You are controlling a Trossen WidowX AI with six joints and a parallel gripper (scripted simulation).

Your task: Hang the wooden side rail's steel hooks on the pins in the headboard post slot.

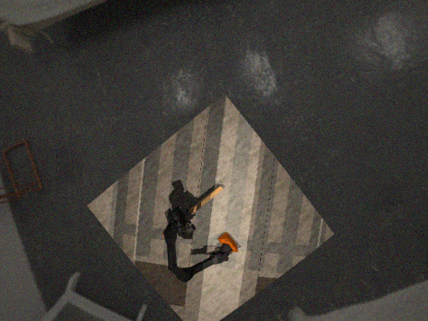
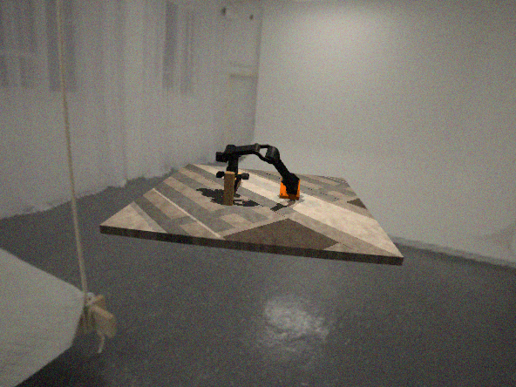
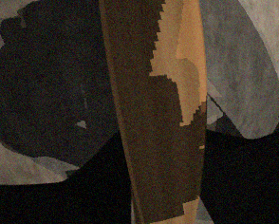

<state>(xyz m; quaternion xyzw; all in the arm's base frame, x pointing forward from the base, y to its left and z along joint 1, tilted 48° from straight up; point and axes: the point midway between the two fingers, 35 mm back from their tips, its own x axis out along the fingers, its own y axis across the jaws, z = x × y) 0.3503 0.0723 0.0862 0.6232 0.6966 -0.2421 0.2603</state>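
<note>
Now: the headboard post 1 cm behind my gripper tip, 12 cm to the left of it and 4 cm above it.
</note>
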